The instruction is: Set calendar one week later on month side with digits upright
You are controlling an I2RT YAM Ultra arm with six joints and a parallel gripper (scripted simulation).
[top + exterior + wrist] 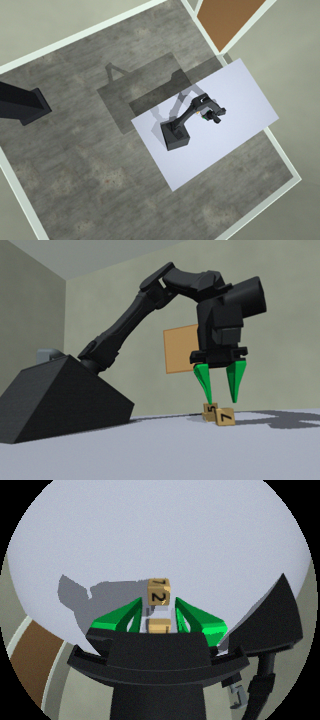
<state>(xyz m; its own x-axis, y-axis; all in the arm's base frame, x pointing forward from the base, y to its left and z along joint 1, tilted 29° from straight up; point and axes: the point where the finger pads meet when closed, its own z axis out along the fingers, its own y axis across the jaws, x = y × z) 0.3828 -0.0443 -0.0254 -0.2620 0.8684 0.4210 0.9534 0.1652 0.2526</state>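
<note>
My hand is 30 mm above the wooden cube. Round my hand: wooden tray (100 mm to the left, 40 mm below, 30 mm behind).
</note>
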